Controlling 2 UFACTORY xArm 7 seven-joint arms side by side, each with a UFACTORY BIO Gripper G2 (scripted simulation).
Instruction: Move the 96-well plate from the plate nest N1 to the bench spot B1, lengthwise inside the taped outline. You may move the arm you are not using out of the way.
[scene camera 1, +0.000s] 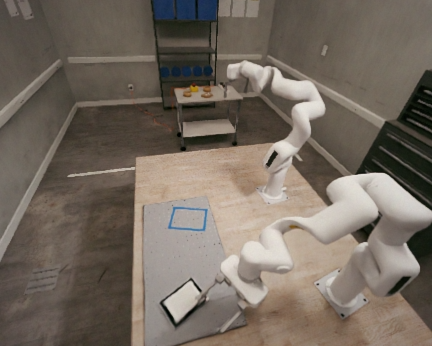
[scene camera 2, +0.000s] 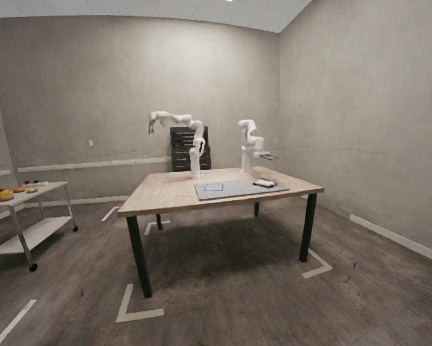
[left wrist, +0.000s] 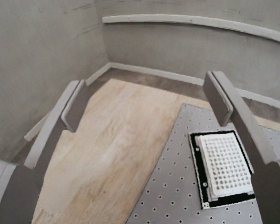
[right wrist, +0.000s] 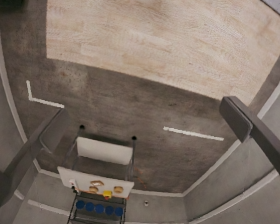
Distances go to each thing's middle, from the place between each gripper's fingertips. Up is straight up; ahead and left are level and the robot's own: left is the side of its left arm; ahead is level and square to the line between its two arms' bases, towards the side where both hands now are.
My left gripper is now 19 cm above the white 96-well plate (left wrist: 231, 156), 13 cm to the left of it and 8 cm short of it. The rest, counted from my left hand: black plate nest (left wrist: 200, 167): 21 cm below, 13 cm to the right, 8 cm ahead.
I see the white 96-well plate 910 mm to the left of my right hand, 520 mm ahead of it and 470 mm below it. From my right hand the other things lie so: black plate nest (910 mm to the left, 520 mm ahead, 480 mm below).
